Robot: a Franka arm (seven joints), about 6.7 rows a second.
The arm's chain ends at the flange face. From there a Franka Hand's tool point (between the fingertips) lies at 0.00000 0.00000 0.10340 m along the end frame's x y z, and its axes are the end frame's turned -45 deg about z.
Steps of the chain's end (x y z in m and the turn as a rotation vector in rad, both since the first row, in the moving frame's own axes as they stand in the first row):
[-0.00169 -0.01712 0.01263 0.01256 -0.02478 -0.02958]
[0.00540 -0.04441 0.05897 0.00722 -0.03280 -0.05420]
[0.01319 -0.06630 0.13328 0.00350 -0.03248 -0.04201]
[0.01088 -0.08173 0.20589 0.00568 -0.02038 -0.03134]
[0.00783 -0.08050 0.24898 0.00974 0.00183 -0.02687]
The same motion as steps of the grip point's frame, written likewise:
[0.00998 -0.01602 0.01259 0.02640 -0.00864 -0.02958]
[0.03327 -0.03046 0.05891 0.02830 -0.01809 -0.05420]
[0.05403 -0.04014 0.13322 0.02544 -0.02049 -0.04201]
[0.06438 -0.05199 0.20587 0.01843 -0.01039 -0.03134]
[0.06330 -0.05198 0.24897 0.00559 0.00818 -0.02687]

